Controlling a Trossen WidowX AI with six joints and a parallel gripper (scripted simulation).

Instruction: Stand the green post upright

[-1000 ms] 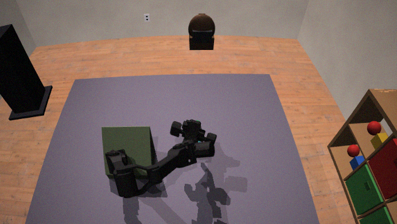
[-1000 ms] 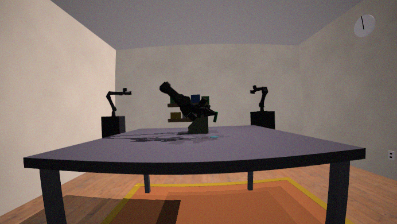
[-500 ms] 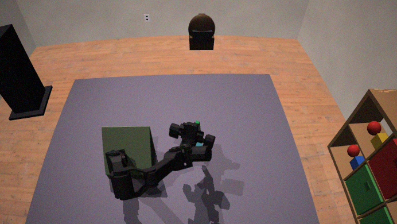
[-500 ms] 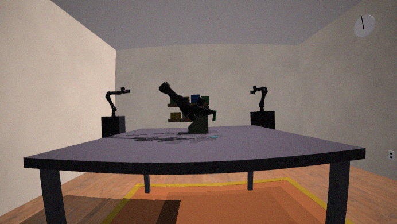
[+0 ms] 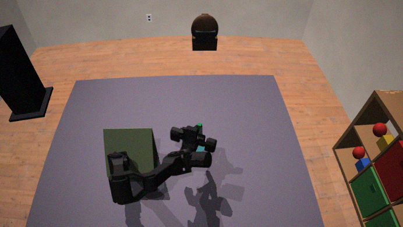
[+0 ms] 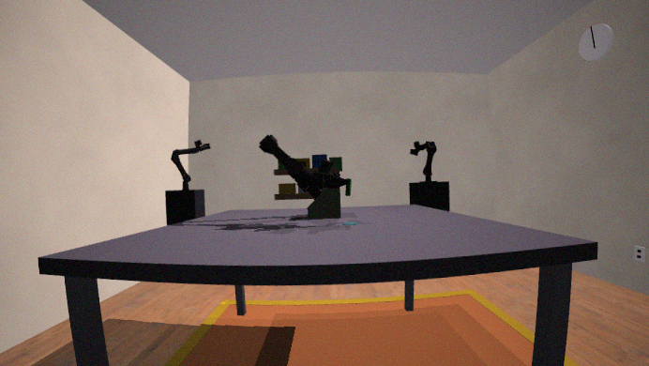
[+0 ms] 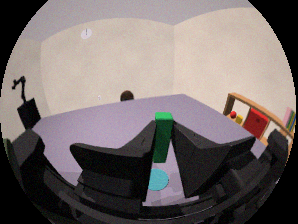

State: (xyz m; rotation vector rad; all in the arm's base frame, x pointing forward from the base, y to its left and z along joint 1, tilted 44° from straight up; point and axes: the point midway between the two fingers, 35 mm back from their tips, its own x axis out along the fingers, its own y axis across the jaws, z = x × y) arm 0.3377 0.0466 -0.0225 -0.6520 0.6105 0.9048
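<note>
Now: the green post 1 cm ahead of my hand, 2 cm to the left of it and 2 cm below it. From my hand the other things lie so: cyan circle (2 cm ahead, 3 cm to the left, 16 cm below).
</note>
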